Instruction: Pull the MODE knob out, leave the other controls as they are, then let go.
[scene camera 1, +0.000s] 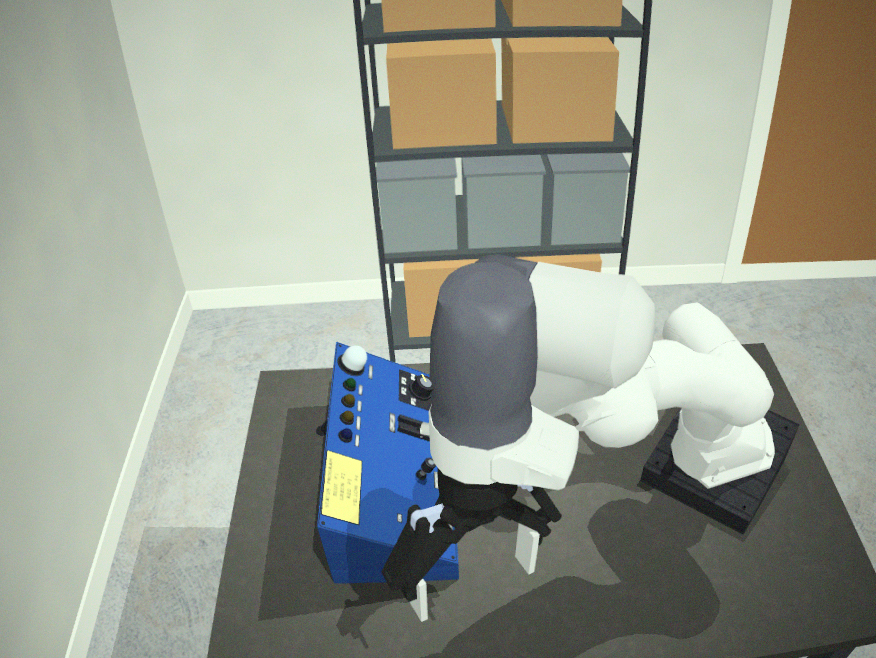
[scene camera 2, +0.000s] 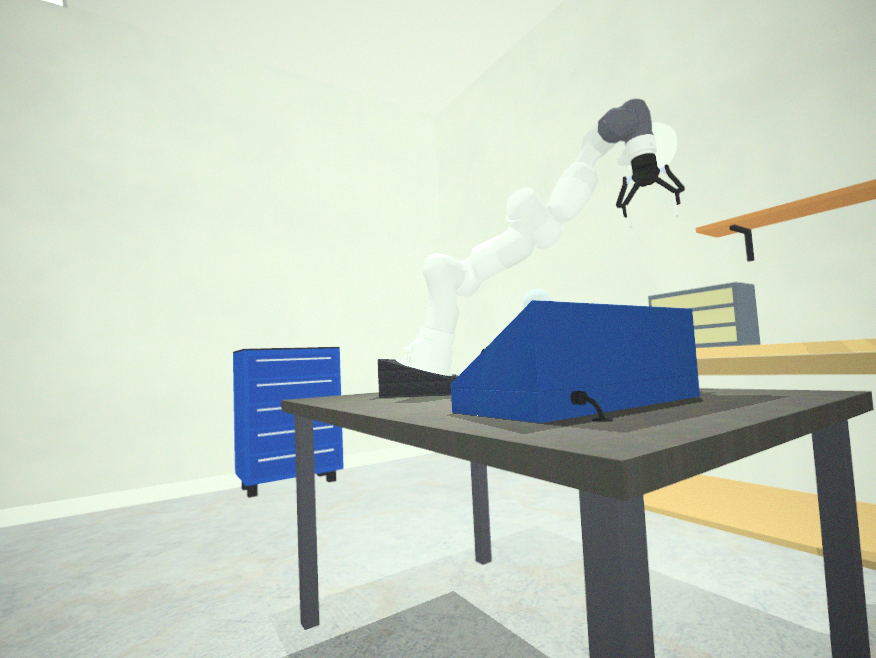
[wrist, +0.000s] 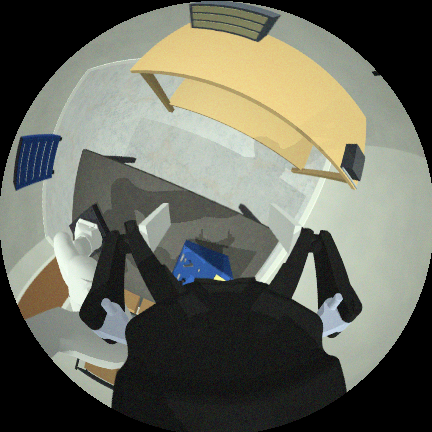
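The blue control console (scene camera 1: 382, 463) (scene camera 2: 609, 354) (wrist: 215, 256) stands on the dark table. In the first scene view, its sloped face has a black round knob (scene camera 1: 422, 386) beside a P-numbered plate, a black slot control (scene camera 1: 410, 426) and a small black knob or lever (scene camera 1: 426, 467). The arm hides the face right of these. I cannot read a MODE label or tell which control is the MODE knob. My gripper (scene camera 1: 474, 575) (scene camera 2: 653, 216) (wrist: 219, 213) is open and empty, high above the console, its fingers pointing down, touching nothing.
The console also bears a white dome (scene camera 1: 354, 358), several small lamps (scene camera 1: 347, 400) and a yellow card (scene camera 1: 342, 488). The arm's black base (scene camera 1: 743, 520) (scene camera 2: 407, 382) stands on the table (scene camera 1: 240, 566) (scene camera 2: 516, 439). A wooden workbench (wrist: 235, 60) and a blue drawer cabinet (scene camera 2: 286, 417) stand away from it.
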